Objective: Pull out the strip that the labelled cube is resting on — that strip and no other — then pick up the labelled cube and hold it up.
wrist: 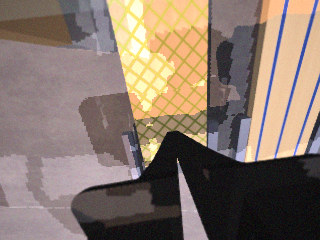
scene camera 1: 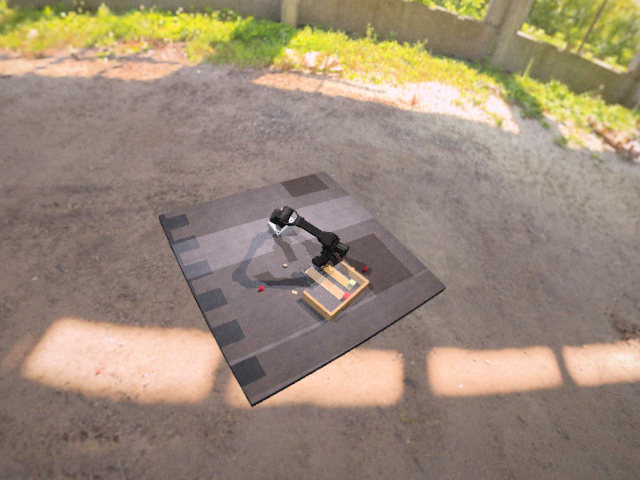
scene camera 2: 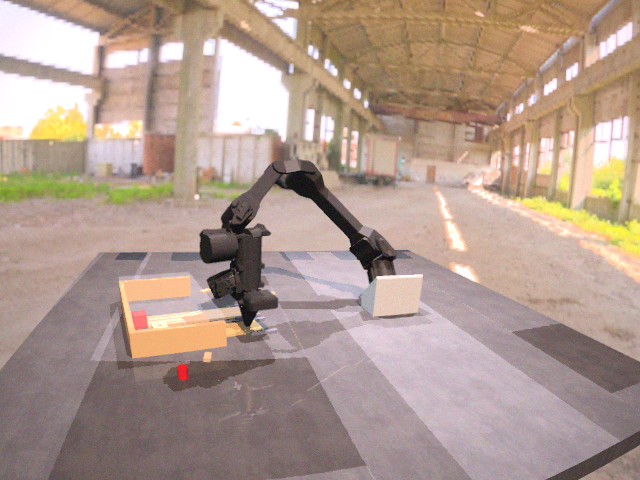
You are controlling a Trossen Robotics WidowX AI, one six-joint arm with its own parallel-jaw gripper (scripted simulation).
Labels:
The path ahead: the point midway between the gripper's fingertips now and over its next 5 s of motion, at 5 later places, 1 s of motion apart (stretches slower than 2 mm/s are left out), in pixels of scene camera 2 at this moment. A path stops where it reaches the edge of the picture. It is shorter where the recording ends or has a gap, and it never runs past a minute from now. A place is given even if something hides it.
My gripper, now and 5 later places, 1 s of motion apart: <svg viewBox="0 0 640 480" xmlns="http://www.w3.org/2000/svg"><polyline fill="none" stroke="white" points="247,326 264,323 281,320 297,318 313,316 316,304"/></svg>

